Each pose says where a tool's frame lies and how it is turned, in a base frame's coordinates. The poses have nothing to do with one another.
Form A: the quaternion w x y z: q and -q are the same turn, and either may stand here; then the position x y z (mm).
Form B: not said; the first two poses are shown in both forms.
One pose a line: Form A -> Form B
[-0.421 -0.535 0.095 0.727 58 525 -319] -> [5.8 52.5 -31.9 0.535 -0.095 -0.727 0.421]
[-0.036 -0.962 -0.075 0.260 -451 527 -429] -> [-45.1 52.7 -42.9 0.962 0.075 -0.260 0.036]
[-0.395 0.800 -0.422 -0.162 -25 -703 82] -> [-2.5 -70.3 8.2 -0.800 0.422 0.162 0.395]
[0.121 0.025 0.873 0.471 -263 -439 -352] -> [-26.3 -43.9 -35.2 0.025 0.873 0.471 0.121]
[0.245 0.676 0.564 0.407 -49 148 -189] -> [-4.9 14.8 -18.9 0.676 0.564 0.407 0.245]
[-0.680 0.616 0.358 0.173 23 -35 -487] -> [2.3 -3.5 -48.7 -0.616 -0.358 -0.173 0.680]
